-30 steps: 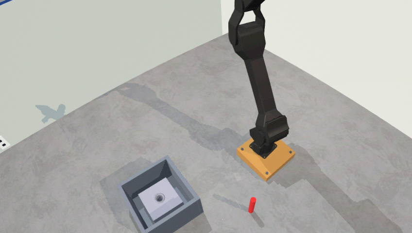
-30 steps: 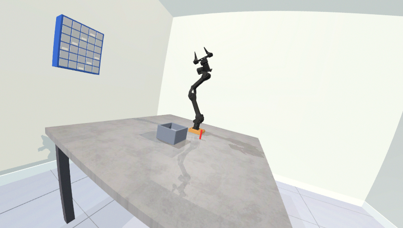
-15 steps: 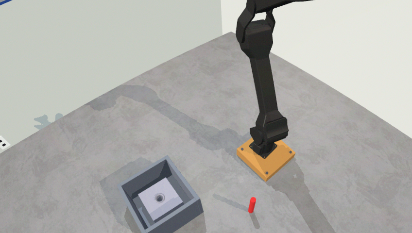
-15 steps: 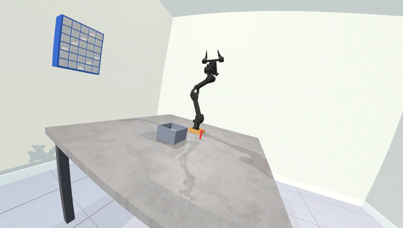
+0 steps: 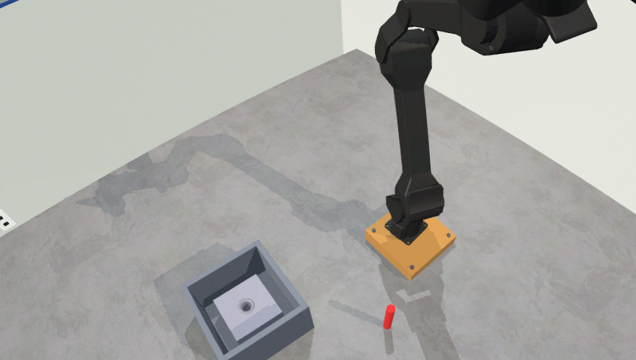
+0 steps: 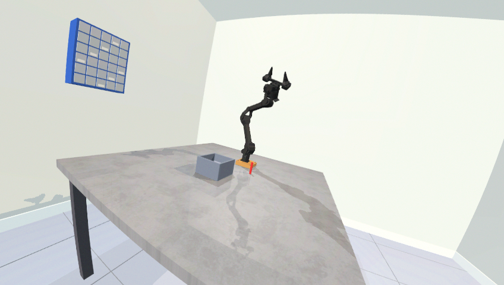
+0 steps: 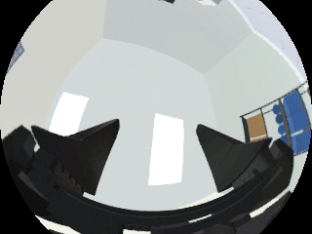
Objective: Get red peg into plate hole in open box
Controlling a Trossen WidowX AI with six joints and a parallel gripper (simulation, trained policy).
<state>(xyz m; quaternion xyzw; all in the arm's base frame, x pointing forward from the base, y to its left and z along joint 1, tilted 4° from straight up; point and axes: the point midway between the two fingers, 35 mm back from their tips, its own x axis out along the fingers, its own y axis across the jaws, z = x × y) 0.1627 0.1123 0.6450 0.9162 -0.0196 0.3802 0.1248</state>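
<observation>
Now: gripper tip 30 mm past the red peg, 50 mm to the left of it and 650 mm above it. Also, from my gripper tip: pale plate 140 mm ahead, 230 mm to the right, 640 mm below; then grey box 140 mm ahead, 230 mm to the right, 660 mm below.
</observation>
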